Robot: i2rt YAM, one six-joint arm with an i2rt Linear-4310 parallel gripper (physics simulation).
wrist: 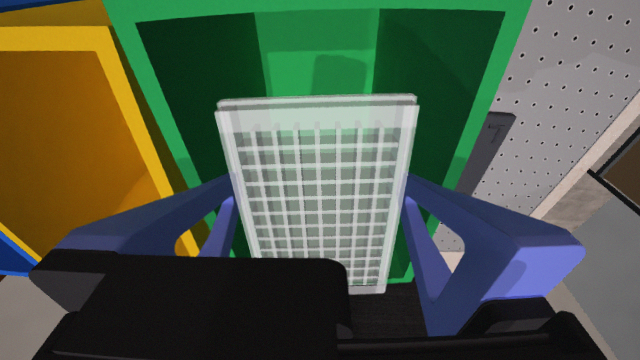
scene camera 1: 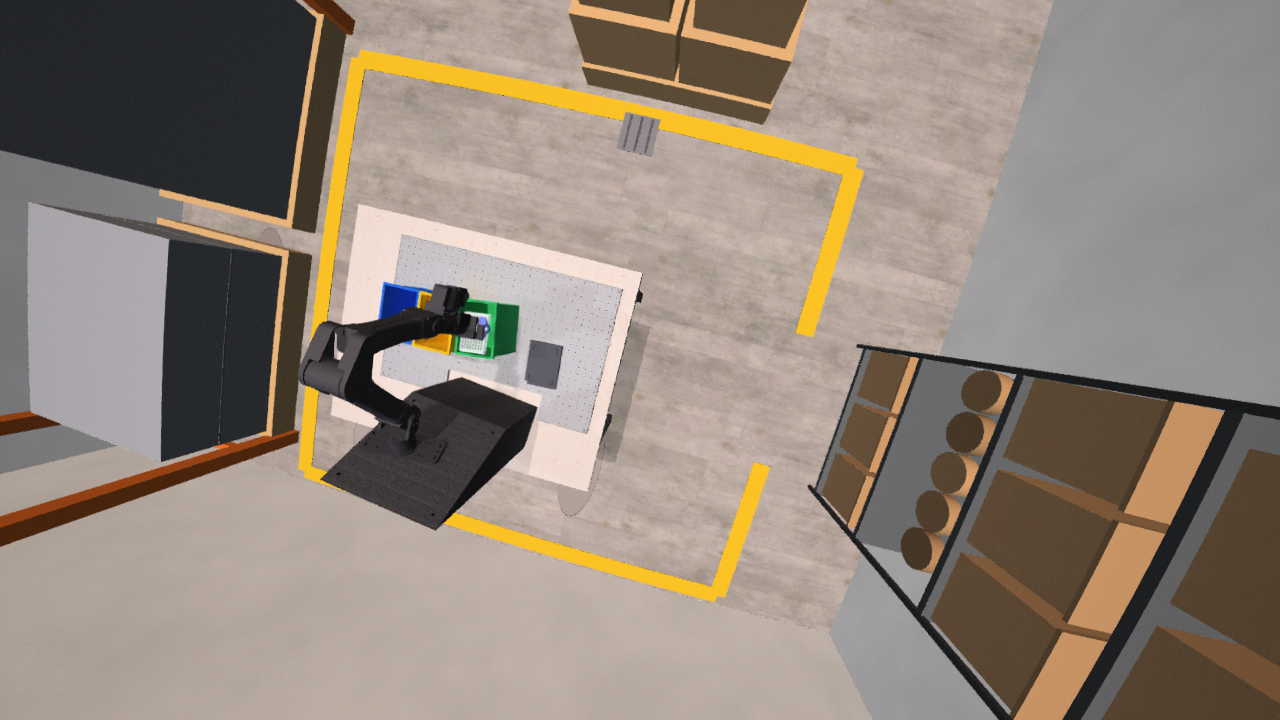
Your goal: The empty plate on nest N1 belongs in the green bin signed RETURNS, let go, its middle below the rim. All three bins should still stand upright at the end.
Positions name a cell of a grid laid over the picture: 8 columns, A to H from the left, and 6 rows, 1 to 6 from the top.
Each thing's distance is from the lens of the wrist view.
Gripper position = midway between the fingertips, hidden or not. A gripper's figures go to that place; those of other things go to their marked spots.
my gripper (wrist: D4): 13 cm
green bin (wrist: C2): 12 cm
gridded plate (wrist: D3): 12 cm
